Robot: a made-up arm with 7 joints. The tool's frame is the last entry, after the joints.
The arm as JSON. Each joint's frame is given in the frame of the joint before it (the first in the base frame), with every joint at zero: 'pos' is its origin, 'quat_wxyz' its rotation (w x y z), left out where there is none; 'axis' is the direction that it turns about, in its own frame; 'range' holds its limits. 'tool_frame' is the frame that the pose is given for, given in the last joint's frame.
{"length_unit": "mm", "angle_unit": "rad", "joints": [
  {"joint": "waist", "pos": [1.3, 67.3, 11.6], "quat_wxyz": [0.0, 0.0, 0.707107, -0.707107], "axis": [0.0, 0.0, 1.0], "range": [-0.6, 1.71]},
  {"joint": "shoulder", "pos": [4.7, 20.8, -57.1], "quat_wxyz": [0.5, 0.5, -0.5, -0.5], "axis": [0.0, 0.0, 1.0], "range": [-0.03, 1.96]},
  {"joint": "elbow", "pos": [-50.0, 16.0, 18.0], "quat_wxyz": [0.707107, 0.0, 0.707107, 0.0], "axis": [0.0, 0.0, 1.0], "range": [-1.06, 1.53]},
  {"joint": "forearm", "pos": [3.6, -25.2, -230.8], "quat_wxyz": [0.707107, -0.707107, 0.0, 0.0], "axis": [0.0, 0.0, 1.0], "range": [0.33, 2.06]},
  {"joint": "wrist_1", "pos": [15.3, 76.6, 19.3], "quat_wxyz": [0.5, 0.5, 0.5, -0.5], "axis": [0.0, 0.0, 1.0], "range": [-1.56, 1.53]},
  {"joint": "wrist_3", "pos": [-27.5, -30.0, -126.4], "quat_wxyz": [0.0, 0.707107, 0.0, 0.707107], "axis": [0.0, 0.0, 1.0], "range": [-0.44, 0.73]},
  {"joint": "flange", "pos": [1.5, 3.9, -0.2], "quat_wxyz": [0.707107, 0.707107, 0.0, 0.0], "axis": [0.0, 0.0, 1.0], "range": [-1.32, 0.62]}
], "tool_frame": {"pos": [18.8, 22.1, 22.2], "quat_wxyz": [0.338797, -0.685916, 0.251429, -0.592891]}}
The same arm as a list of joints. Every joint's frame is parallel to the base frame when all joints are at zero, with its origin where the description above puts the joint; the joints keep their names.
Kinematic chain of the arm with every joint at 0, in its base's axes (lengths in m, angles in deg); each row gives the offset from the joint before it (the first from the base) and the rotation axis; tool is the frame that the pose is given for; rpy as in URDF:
waist: xyz 0.0013 0.0673 0.0116 axis -y
shoulder: xyz -0.0047 0.0571 -0.0208 axis +x
elbow: xyz 0.0180 -0.0160 -0.0500 axis +z
forearm: xyz -0.0036 0.0252 -0.2308 axis -y
wrist_1: xyz -0.0153 -0.0193 -0.0766 axis +z
wrist_3: xyz 0.0300 -0.0275 -0.1264 axis +y
flange: xyz 0.0039 -0.0002 0.0015 axis -x
tool: xyz -0.0222 0.0221 0.0188 rpy 3.31 -9.82 -130.73
Joint limits (deg, base to tool): -34.38..97.98 -1.72..112.30 -60.73..87.66 18.91..118.03 -89.38..87.66 -25.21..41.83 -75.63..35.52

